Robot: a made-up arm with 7 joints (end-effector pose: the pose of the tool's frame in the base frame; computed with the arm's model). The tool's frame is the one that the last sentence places.
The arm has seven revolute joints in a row. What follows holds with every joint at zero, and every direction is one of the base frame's.
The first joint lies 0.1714 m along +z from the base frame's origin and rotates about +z.
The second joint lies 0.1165 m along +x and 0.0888 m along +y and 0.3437 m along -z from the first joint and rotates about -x.
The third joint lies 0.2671 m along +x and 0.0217 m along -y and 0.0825 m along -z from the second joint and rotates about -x.
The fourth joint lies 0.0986 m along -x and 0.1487 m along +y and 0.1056 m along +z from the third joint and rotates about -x.
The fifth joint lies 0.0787 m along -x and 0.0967 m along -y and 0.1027 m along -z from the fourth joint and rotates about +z.
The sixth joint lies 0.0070 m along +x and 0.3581 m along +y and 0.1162 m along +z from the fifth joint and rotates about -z.
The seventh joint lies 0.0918 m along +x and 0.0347 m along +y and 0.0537 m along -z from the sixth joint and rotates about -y.
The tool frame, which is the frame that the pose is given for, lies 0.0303 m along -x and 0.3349 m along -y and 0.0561 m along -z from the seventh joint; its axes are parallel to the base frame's.
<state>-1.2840 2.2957 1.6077 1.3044 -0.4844 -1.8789 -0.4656</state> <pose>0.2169 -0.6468 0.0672 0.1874 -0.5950 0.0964</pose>
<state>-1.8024 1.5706 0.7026 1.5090 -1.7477 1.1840 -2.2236</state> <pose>-0.2067 -0.3939 -0.2790 -0.9847 -0.7931 -1.2414</pose>
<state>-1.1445 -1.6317 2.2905 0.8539 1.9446 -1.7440 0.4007</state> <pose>0.0798 0.4306 -0.1933 1.7439 -0.5245 1.5661</pose>
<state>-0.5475 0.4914 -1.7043 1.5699 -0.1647 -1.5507 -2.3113</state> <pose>0.6221 -0.0938 -0.1341 -3.0692 0.4778 -2.2584</pose>
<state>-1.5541 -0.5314 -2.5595 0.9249 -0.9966 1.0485 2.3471</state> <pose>-0.0725 -0.1750 -0.2628 -0.3906 -0.1163 -2.7969</pose>
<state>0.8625 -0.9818 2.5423 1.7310 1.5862 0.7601 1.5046</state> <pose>-0.2349 0.4220 -0.3391 2.6172 1.3672 -0.4847</pose>
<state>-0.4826 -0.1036 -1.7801 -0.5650 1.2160 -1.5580 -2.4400</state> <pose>-0.2437 -0.2656 0.0542 -0.6809 -0.3271 0.2361</pose>
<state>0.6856 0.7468 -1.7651 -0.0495 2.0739 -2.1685 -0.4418</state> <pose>-0.3037 -0.2554 -0.2168 -1.3197 1.1487 -2.4220</pose>
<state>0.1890 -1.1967 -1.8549 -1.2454 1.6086 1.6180 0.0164</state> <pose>-0.1046 0.0559 0.0943 -1.9863 -0.0020 0.2078</pose>
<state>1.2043 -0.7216 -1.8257 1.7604 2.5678 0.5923 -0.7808</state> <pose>0.2724 0.1845 -0.4693 -0.2828 0.0345 3.0587</pose>
